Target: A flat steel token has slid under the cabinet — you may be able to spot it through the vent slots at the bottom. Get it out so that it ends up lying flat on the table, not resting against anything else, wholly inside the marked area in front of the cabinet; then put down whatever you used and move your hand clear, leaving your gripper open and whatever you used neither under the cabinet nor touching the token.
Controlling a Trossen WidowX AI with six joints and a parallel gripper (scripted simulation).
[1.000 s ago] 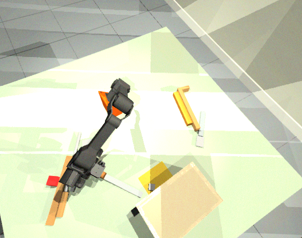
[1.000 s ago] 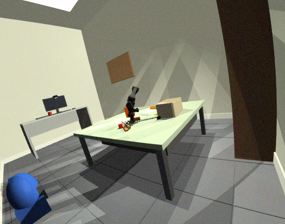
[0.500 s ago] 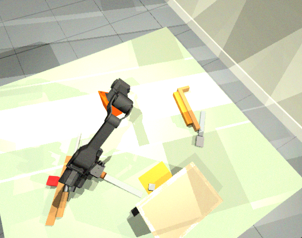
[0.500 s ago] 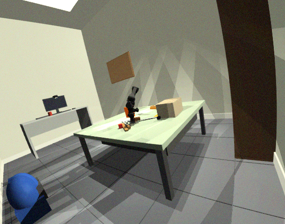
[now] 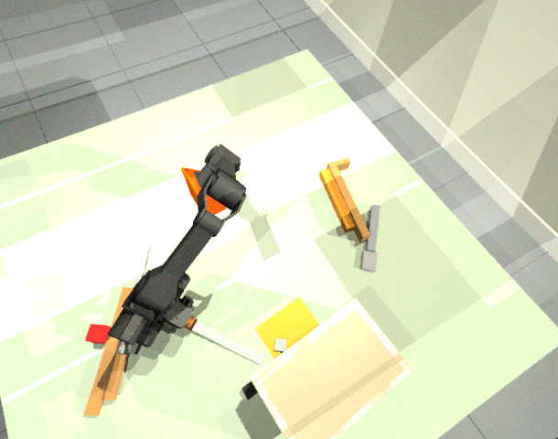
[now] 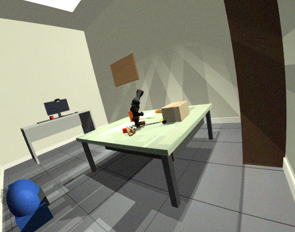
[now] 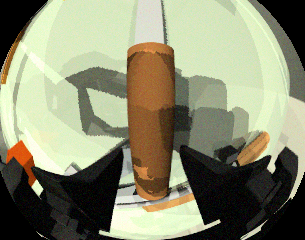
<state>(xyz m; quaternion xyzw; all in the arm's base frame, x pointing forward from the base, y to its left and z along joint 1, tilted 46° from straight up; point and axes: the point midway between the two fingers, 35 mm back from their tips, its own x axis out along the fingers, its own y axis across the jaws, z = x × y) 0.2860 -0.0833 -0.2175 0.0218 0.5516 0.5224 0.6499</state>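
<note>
Right now the short bar is 80 mm behind my gripper tip, 40 mm to the right of it and 10 mm below it. From my gripper tip the other things lie so: long wooden stick (150 mm to the right, 20 mm ahead, 10 mm below); red cube (170 mm to the right, 20 mm behind); small grey cube (100 mm to the right, 50 mm ahead, 10 mm below).
</note>
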